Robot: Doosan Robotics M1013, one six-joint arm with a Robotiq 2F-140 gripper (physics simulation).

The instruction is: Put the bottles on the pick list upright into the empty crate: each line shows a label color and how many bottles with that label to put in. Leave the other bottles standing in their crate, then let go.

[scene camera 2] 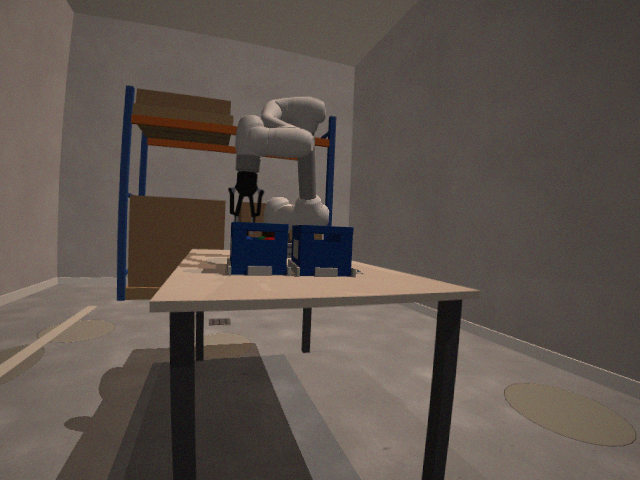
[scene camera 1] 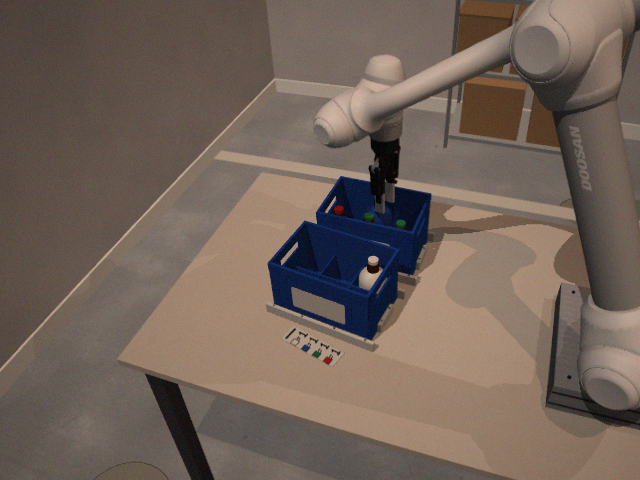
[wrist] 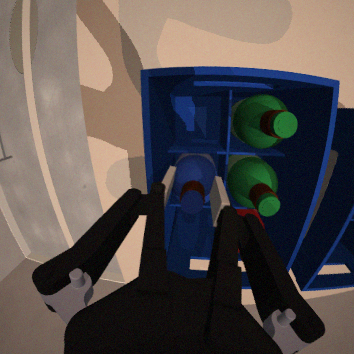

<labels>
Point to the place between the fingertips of my gripper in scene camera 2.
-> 244, 234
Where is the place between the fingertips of my gripper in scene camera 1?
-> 384, 206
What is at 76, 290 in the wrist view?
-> My gripper.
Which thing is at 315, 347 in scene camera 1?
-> A pick list.
</labels>
